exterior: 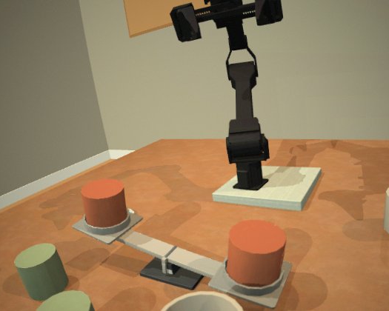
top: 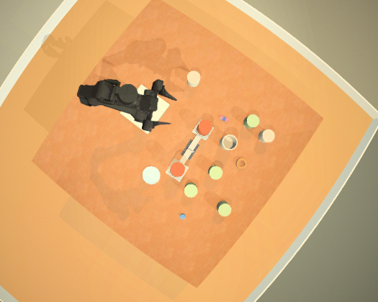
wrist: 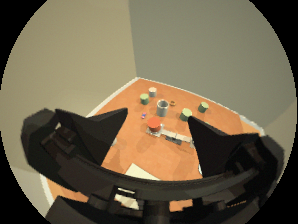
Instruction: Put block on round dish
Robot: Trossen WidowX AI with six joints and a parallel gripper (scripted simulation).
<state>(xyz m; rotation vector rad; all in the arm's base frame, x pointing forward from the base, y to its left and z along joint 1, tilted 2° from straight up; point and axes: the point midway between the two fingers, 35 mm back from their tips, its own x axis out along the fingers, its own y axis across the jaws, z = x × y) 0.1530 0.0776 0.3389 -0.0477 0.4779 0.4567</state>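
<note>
The grey block is 120 mm ahead of my gripper tip, 70 mm to the left of it and 310 mm below it. Also, from my gripper tip: balance (140 mm ahead, 70 mm to the right, 310 mm below); then beige cup (270 mm ahead, 90 mm to the left, 310 mm below); then pink-blue piece (170 mm ahead, 190 mm to the left, 340 mm below).
</note>
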